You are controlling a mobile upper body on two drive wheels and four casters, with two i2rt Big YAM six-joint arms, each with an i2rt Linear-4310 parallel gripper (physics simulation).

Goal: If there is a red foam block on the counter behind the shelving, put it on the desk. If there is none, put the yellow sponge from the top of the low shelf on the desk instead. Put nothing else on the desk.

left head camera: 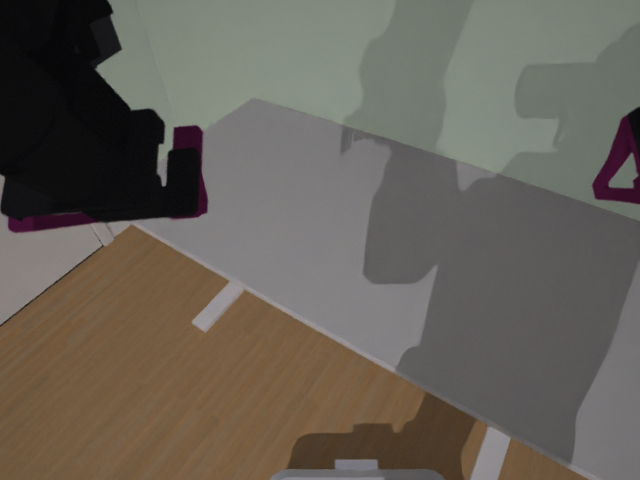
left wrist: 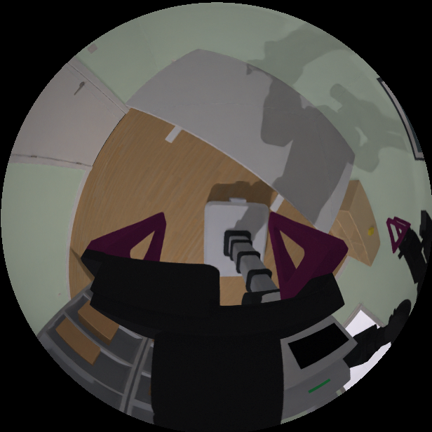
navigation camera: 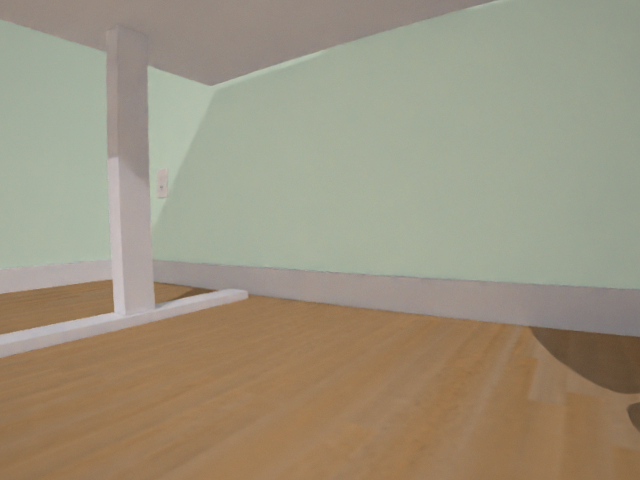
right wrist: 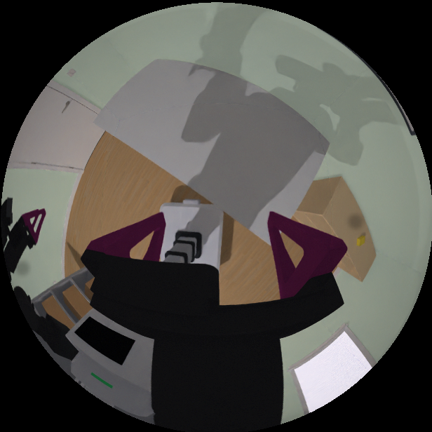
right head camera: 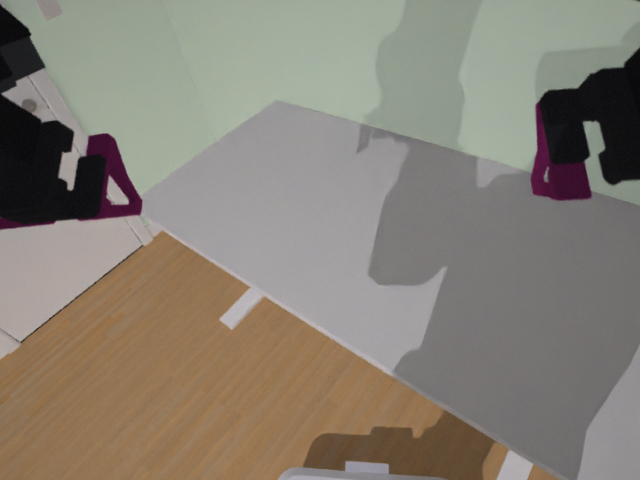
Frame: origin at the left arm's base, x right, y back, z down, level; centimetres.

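Seen in the pictures: left gripper, fingertip midpoint: [left head camera: 152, 210] [right head camera: 96, 212]; right gripper, fingertip midpoint: [right head camera: 596, 182].
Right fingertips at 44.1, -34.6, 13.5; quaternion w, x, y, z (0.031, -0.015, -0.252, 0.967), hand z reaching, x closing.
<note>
A point is followed by its place in that frame, as x, y, z.
The grey-white desk [left head camera: 268, 222] @(-2.0, -86.1, 68.9) [right head camera: 268, 217] @(-5.9, -88.4, 69.0) [left wrist: 215, 90] [right wrist: 145, 100] stands against the green wall, with the robot's shadow across it. A small yellow sponge [left wrist: 371, 231] [right wrist: 361, 240] lies on top of the low wooden shelf [left wrist: 368, 252] [right wrist: 364, 262], right of the desk in both wrist views. My left gripper [left wrist: 216, 217] is open and empty, high above the floor and base. My right gripper [right wrist: 216, 217] is open and empty, high above the base and the desk's near edge. No red foam block shows, and neither does the counter.
Grey shelving [left wrist: 132, 377] [right wrist: 60, 295] with brown boxes stands at the lower left in the wrist views. A pale door [left wrist: 50, 120] [right wrist: 45, 127] is at the upper left. The navigation camera shows the desk's white leg [navigation camera: 131, 222] @(-23.6, -119.0, 117.0) and foot [navigation camera: 206, 299]. The white base [left wrist: 214, 250] is close to the desk.
</note>
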